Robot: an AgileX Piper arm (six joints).
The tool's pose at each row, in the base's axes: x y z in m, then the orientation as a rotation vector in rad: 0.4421 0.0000 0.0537 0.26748 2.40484 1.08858; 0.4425 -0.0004 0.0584 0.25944 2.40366 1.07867; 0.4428 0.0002 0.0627 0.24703 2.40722 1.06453; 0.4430 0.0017 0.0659 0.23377 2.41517 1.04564; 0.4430 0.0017 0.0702 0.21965 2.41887 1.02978; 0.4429 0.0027 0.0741 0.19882 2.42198 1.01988; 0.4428 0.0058 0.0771 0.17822 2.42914 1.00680; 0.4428 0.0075 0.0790 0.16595 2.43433 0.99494; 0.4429 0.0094 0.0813 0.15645 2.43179 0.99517; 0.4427 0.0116 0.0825 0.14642 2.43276 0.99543; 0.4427 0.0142 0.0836 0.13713 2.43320 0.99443; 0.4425 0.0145 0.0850 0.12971 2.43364 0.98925
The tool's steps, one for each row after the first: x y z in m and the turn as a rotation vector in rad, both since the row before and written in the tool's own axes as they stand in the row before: -0.0021 0.0032 -0.0027 0.00413 -0.00299 -0.00885; -0.0016 0.0036 -0.0019 0.00764 0.00051 -0.01202; -0.0008 0.0034 -0.0008 0.01199 0.00286 -0.01302; -0.0016 0.0031 -0.0025 0.00850 0.00061 -0.01361; -0.0011 0.0035 -0.0017 0.00333 0.00379 -0.01643; -0.0001 0.0043 0.0001 0.00674 0.00635 -0.01623; -0.0002 0.0025 -0.0001 0.00690 0.00333 -0.01064; -0.0005 0.0029 -0.0002 -0.00273 -0.00005 -0.00697; 0.0003 0.0024 0.0006 -0.00175 0.00320 -0.00646; 0.0003 0.0026 0.0010 -0.00097 0.00219 -0.00646; -0.0003 0.0012 -0.0008 0.00207 0.00044 -0.00645
